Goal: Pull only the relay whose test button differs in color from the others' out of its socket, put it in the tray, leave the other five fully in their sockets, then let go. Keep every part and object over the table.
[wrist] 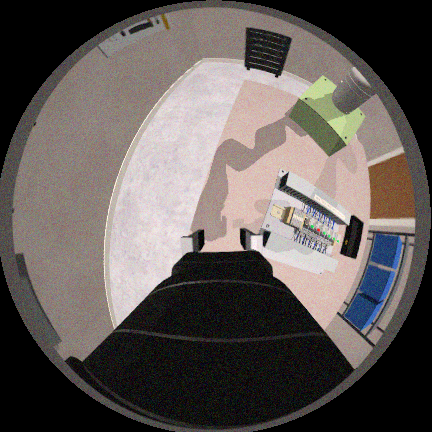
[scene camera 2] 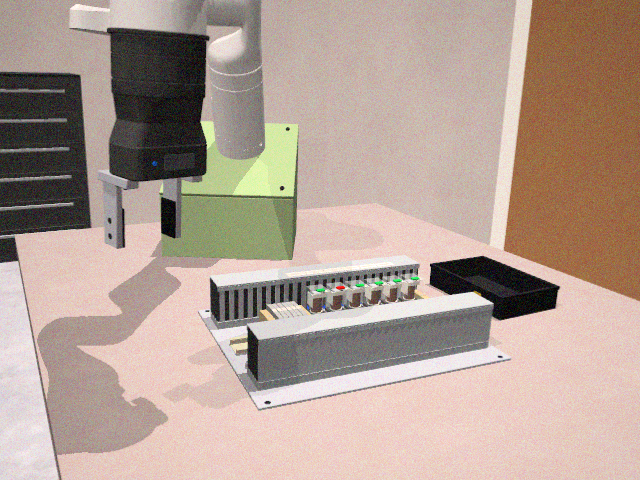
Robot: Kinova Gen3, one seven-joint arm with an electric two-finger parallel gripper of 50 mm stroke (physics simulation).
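Frame: origin at the arm's base, x right, y ahead, z up, level; metres.
Seen in the pictures: gripper, fingertip midpoint: point(wrist: 221, 236) point(scene camera 2: 143, 240); arm's base, origin of the base link: point(wrist: 341, 103) point(scene camera 2: 241, 145).
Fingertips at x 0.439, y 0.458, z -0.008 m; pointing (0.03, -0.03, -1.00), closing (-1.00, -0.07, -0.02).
Observation:
Offsets run from my fingertips to a thing's middle. "pt": to the spot under its first point.
The relay with the red button @(dz -0.129, dx -0.266, dy -0.012 m) point(scene camera 2: 338, 298) point(wrist: 318, 230) stands in the row of relays between two grey ducts, second from the row's left end in the scene view. The other five relays have green buttons; one of them @(dz -0.129, dx -0.240, dy -0.021 m) point(scene camera 2: 317, 300) stands at the left end. The sockets are largely hidden behind the front duct in the scene view. The black tray @(dz -0.159, dx -0.555, dy +0.034 m) point(scene camera 2: 527, 304) point(wrist: 353, 237) stands on the table beyond the right end of the panel. My gripper point(scene camera 2: 143, 240) point(wrist: 221, 236) is open and empty, high above the table and left of the panel in the scene view.
The front grey duct @(dz -0.143, dx -0.249, dy +0.070 m) point(scene camera 2: 372, 343) and rear grey duct @(pt dz -0.137, dx -0.194, dy -0.104 m) point(scene camera 2: 248, 299) stand as walls on the white panel @(pt dz -0.174, dx -0.219, dy +0.114 m) point(scene camera 2: 385, 383). Pale terminal blocks @(dz -0.148, dx -0.198, dy -0.036 m) point(scene camera 2: 287, 310) sit left of the relays. The green robot base block point(scene camera 2: 232, 224) point(wrist: 320, 126) is behind. Blue wires flank the relays in the wrist view.

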